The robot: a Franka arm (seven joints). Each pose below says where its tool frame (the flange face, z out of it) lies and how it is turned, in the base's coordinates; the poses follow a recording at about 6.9 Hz.
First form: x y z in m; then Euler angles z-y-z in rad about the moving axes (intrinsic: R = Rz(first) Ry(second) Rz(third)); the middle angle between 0 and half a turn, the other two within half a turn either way.
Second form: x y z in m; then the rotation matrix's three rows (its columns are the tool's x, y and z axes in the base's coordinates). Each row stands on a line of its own. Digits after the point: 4 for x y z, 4 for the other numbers.
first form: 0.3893 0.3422 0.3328 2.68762 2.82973 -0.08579
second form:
0.3893 0.3422 0.3328
0.8898 -0.3636 -0.2758
-0.3388 -0.9312 0.1346
-0.3057 -0.0263 -0.9518

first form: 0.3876 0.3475 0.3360 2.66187 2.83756 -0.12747
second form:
0.3876 0.3475 0.3360
0.8982 -0.3502 -0.2656
-0.3240 -0.9359 0.1382
-0.2969 -0.0381 -0.9541

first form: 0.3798 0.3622 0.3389 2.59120 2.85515 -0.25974
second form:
0.3798 0.3622 0.3389
0.9245 -0.2955 -0.2408
-0.2660 -0.9526 0.1478
-0.2731 -0.0726 -0.9593

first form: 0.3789 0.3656 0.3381 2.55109 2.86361 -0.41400
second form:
0.3789 0.3656 0.3381
0.9553 -0.1884 -0.2279
-0.1560 -0.9759 0.1528
-0.2512 -0.1104 -0.9616

